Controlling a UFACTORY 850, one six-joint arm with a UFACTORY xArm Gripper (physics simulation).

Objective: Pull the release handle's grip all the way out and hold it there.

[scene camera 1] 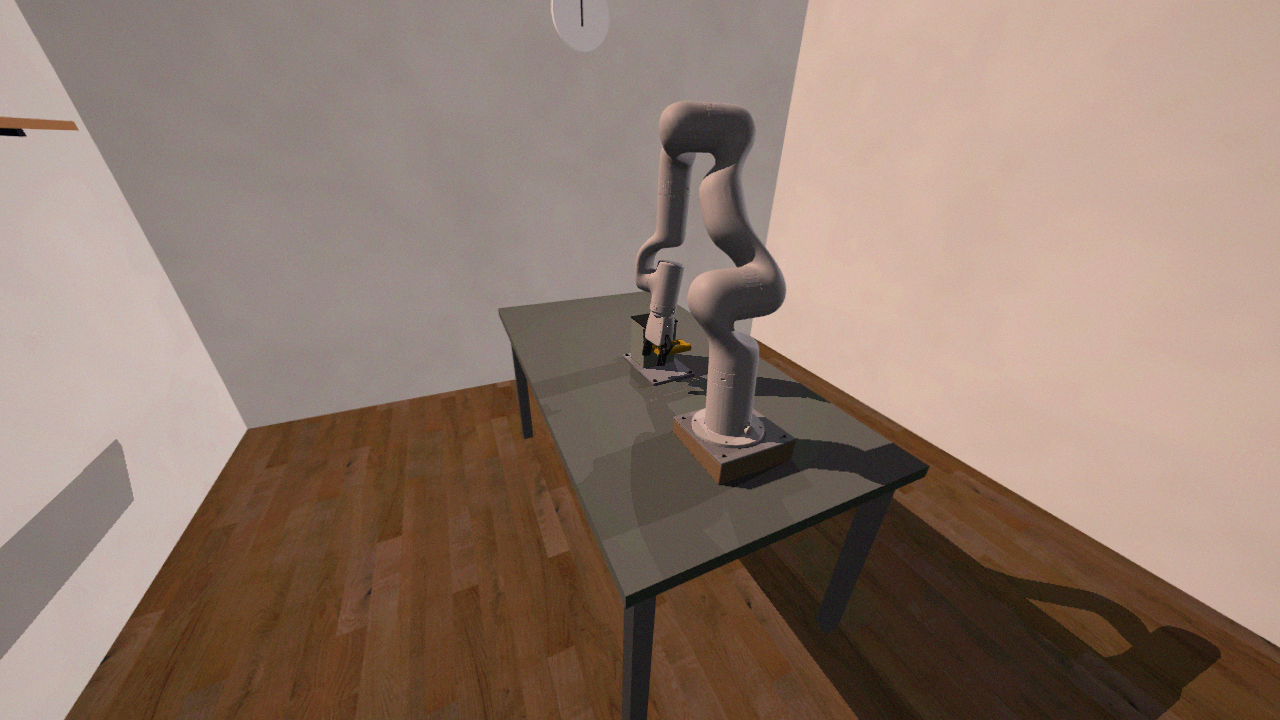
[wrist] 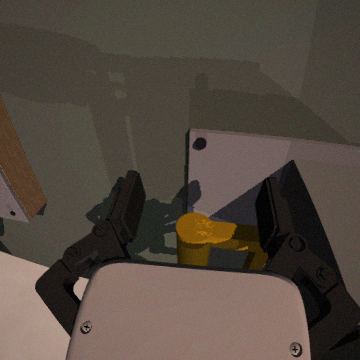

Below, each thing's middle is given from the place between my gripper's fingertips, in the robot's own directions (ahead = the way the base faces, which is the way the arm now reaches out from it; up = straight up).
The base plate [scene camera 1: 675,370] is 90 mm ahead of my hand, 90 mm to the right of it and 80 mm below it.
